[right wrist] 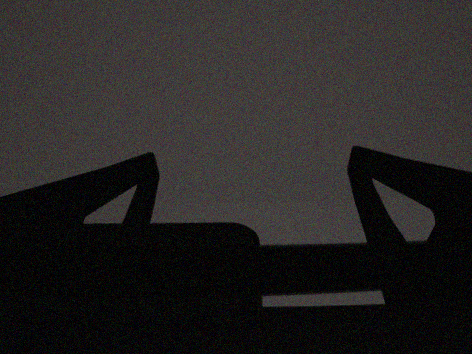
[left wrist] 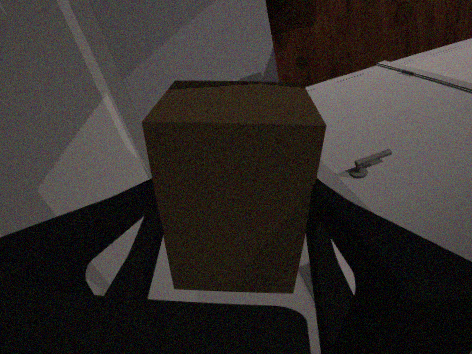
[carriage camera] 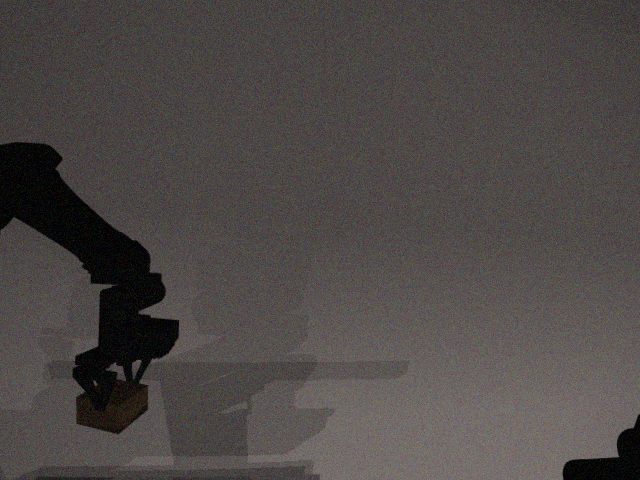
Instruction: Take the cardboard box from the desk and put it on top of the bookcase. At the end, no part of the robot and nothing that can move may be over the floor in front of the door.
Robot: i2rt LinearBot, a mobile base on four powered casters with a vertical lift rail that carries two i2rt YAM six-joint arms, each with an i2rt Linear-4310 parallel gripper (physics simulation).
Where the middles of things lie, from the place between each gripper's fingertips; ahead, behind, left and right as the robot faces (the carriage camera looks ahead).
The brown cardboard box (carriage camera: 128, 401) is 10 mm to the left of my left hand and 10 mm below it.
Now: right hand 680 mm to the right of the brown cardboard box, 480 mm above it and 210 mm short of it.
